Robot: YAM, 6 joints.
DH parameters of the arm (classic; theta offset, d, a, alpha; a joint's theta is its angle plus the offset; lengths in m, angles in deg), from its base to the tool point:
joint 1: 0 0.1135 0.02 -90
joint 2: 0 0 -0.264 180
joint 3: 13.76 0 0.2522 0
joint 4: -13.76 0 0.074 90
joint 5: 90 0 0 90
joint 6: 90 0.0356 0 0
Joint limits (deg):
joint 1: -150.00..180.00
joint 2: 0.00..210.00
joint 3: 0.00..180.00
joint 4: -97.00..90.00
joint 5: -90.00..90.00
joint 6: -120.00..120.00
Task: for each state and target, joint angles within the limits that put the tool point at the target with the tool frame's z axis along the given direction. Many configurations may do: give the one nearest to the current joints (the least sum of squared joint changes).
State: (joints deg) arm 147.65 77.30 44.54 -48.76 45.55 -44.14
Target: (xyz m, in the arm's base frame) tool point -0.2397 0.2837 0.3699 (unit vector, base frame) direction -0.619 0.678 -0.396
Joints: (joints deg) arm 129.98 90.25 84.66 -17.76 -2.22 -44.14
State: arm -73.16 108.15 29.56 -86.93 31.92 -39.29
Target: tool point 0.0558 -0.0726 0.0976 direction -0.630 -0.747 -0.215
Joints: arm -30.47 85.68 14.43 -56.11 74.31 -39.29
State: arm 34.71 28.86 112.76 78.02 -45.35 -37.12
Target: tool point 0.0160 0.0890 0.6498 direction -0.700 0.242 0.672
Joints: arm 63.02 71.15 106.06 63.72 -47.19 -37.12
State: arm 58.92 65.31 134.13 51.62 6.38 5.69
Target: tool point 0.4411 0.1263 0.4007 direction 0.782 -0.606 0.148
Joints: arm 19.69 111.31 101.23 25.63 56.49 5.69
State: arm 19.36 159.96 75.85 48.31 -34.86 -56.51
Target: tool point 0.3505 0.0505 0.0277 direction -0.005 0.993 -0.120
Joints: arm 2.47 130.53 59.72 -1.67 -82.77 -56.51
